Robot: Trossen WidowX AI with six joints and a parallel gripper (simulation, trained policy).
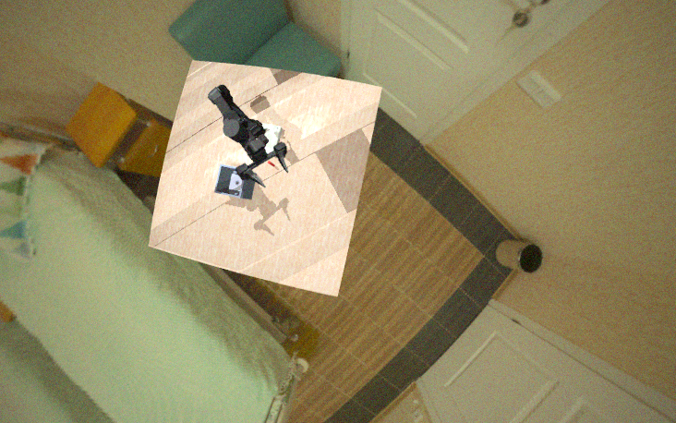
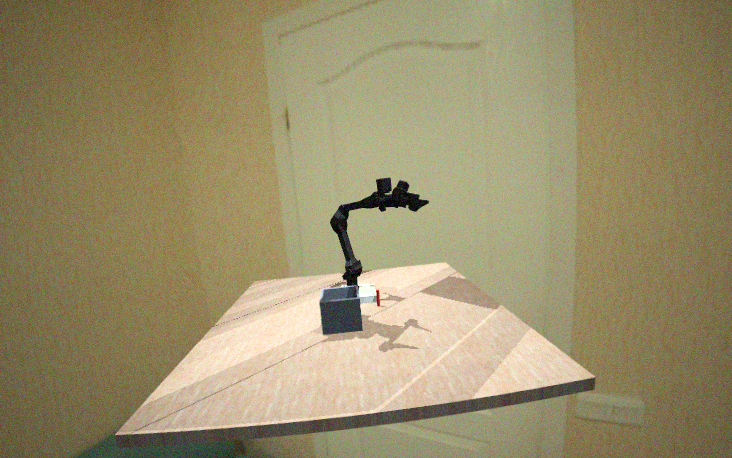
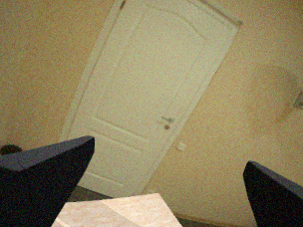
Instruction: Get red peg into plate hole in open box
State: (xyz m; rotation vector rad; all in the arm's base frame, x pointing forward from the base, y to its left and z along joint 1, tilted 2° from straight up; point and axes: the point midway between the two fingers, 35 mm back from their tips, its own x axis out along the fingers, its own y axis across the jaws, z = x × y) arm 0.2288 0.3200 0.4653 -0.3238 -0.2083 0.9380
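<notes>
The red peg is 11 cm behind my gripper tip, 22 cm to the right of it and 46 cm below it. Also, from my gripper tip: pale plate: 5 cm ahead, 38 cm to the right, 45 cm below.
</notes>
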